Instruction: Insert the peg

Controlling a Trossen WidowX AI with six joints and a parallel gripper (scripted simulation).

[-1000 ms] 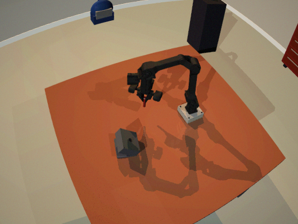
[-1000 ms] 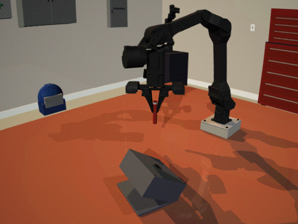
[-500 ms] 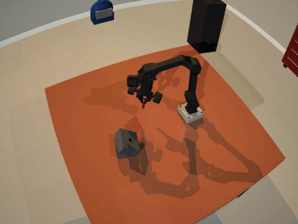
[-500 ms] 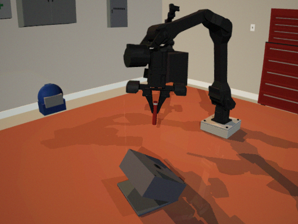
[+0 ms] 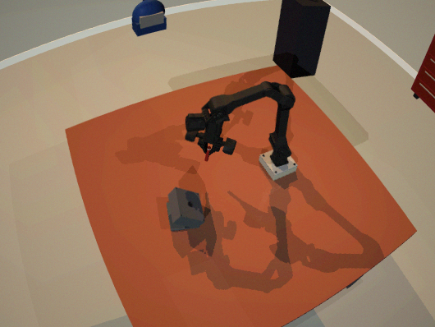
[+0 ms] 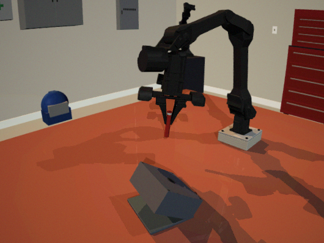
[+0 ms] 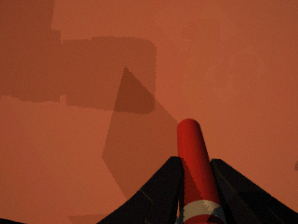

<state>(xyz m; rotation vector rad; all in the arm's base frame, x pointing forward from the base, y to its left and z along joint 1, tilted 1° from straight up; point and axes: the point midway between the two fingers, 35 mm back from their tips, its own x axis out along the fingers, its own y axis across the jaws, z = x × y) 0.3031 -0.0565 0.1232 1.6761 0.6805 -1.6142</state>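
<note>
The grey sloped panel is 16 cm to the left of my gripper tip, 15 cm ahead of it and 8 cm below it. From my gripper tip the other things lie so: dark red round peg: 2 cm above.
</note>
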